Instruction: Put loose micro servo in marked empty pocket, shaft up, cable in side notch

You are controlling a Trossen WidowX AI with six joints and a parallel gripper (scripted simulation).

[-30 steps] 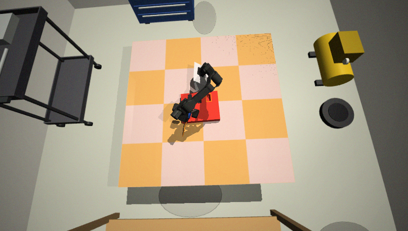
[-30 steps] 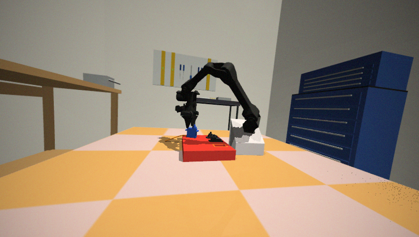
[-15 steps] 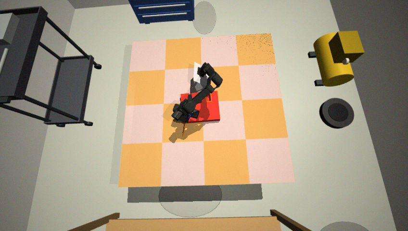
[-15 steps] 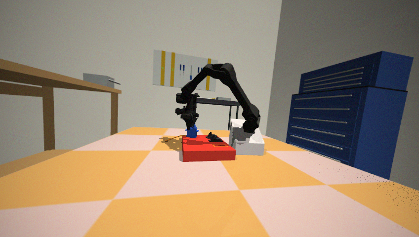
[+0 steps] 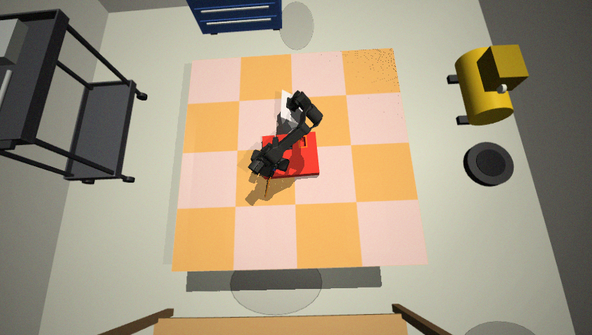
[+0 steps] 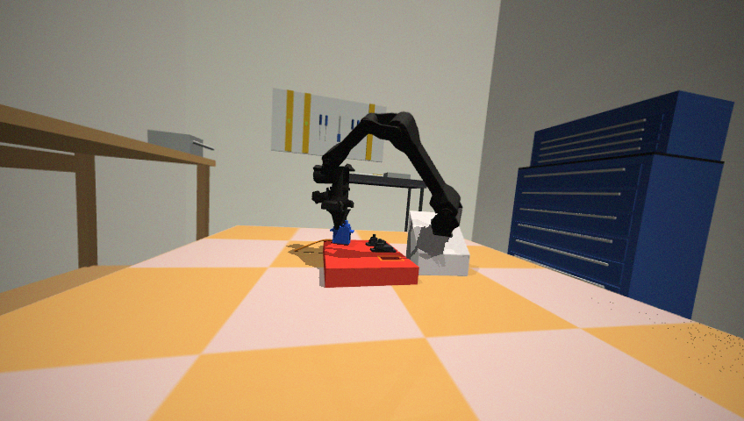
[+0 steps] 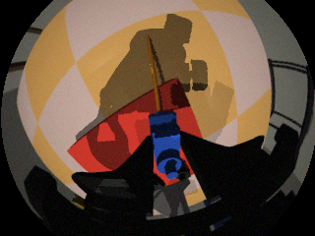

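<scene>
My gripper tip is now 90 mm to the right of the red deck, 70 mm above it and 50 mm past it.
</scene>
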